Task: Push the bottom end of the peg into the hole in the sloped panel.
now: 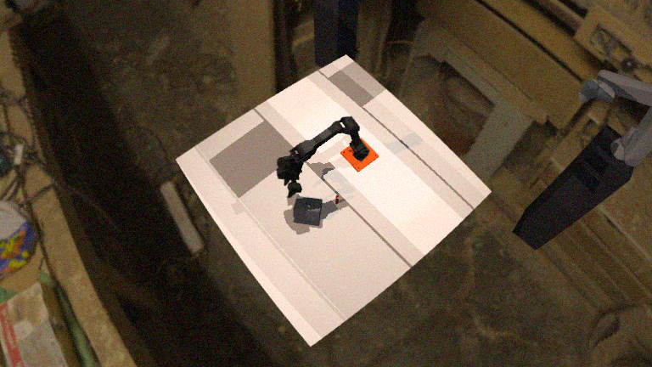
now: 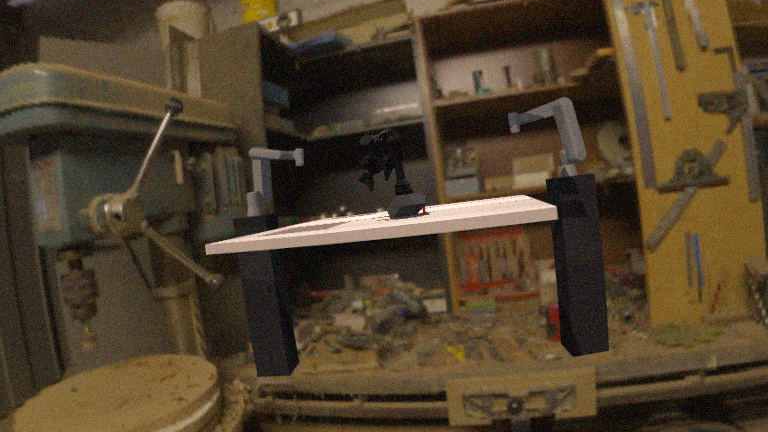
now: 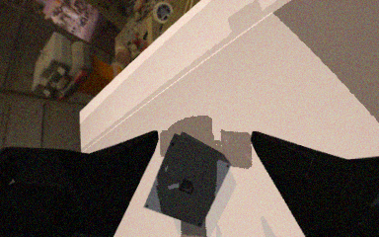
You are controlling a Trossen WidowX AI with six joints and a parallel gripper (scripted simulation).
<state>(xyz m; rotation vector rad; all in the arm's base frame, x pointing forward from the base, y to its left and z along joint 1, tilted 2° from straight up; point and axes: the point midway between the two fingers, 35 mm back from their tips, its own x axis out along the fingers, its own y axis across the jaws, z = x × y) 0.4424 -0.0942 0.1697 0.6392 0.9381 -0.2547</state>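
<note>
Right now the red peg is 170 mm behind my gripper tip, 180 mm to the left of it and 90 mm below it. Also, from my gripper tip: grey sloped panel: 40 mm behind, 100 mm to the left, 100 mm below.
</note>
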